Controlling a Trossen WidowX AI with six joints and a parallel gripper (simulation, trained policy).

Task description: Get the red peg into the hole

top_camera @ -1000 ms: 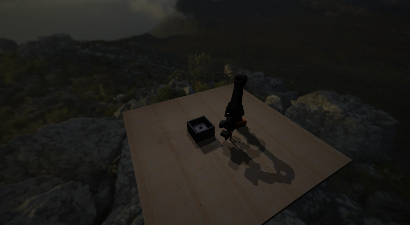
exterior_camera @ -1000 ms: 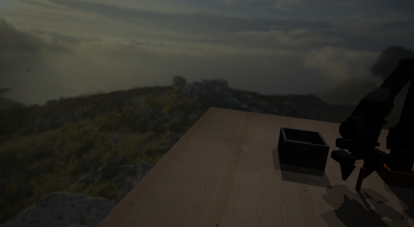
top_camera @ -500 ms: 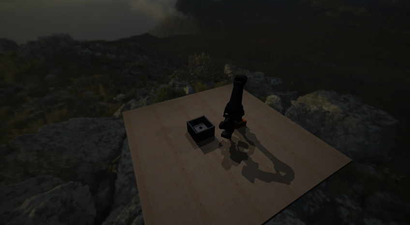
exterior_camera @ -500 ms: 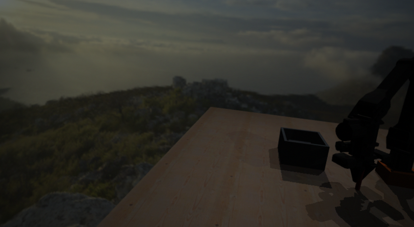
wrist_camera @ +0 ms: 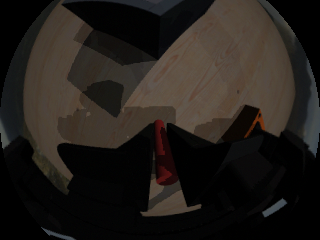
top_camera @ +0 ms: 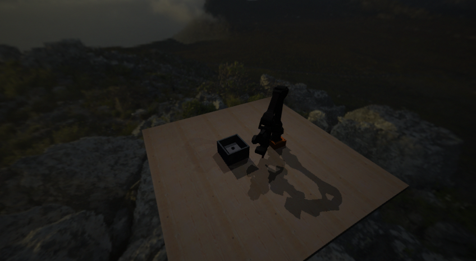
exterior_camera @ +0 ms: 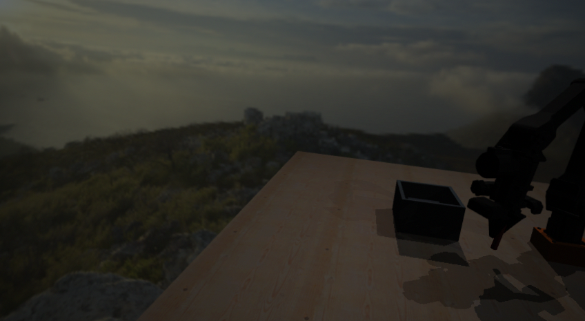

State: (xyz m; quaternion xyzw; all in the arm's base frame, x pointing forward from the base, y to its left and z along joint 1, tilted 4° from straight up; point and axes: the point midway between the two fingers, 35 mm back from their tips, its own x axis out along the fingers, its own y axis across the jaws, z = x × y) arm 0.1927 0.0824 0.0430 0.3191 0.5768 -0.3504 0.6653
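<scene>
Right now the grey plate is 130 mm ahead of my gripper tip, 150 mm to the right of it and 10 mm below it. The rest, counted from my gripper tip: dark box (130 mm ahead, 150 mm to the right, 30 mm below); red peg (10 mm behind, 10 mm to the left, 10 mm above).
</scene>
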